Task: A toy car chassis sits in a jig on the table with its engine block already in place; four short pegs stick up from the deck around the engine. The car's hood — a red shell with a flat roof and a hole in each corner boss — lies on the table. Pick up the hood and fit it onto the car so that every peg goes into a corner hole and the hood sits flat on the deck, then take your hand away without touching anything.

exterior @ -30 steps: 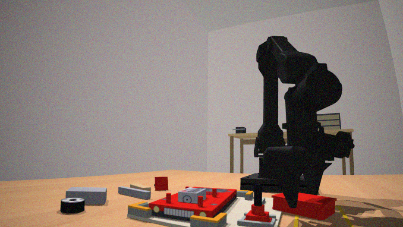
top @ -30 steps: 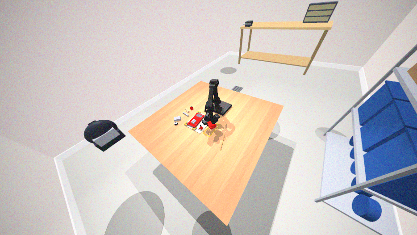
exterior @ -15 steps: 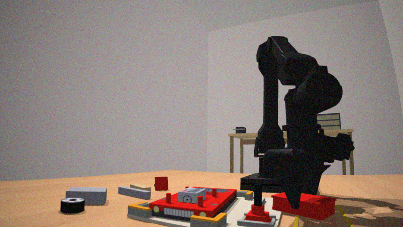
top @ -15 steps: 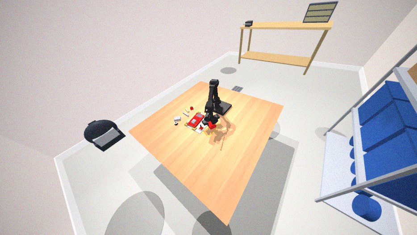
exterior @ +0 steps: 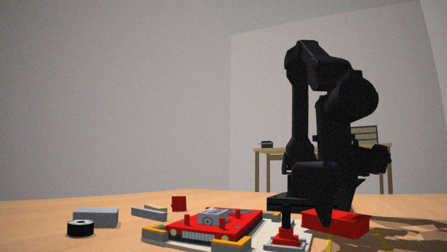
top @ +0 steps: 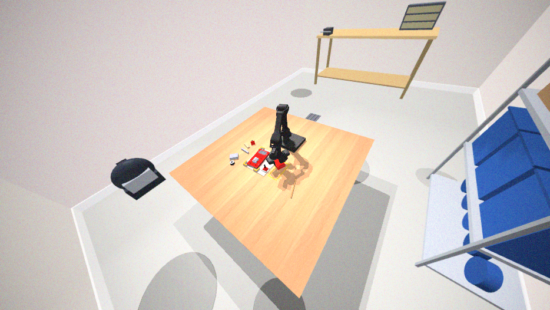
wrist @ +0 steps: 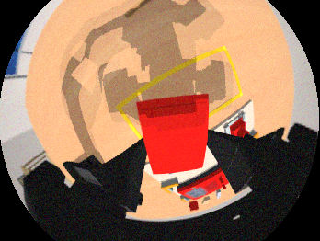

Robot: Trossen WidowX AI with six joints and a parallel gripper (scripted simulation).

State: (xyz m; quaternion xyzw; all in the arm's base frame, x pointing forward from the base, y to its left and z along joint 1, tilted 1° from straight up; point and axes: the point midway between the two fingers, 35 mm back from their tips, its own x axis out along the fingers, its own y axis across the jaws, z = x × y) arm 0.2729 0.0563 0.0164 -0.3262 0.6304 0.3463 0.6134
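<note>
Now: the grey engine block 5 cm ahead of my gripper tip and 19 cm to the right of it. From my gripper tip the other things lie so: red hood 1 cm above; black wheel 14 cm ahead, 39 cm to the right, 1 cm below.
</note>
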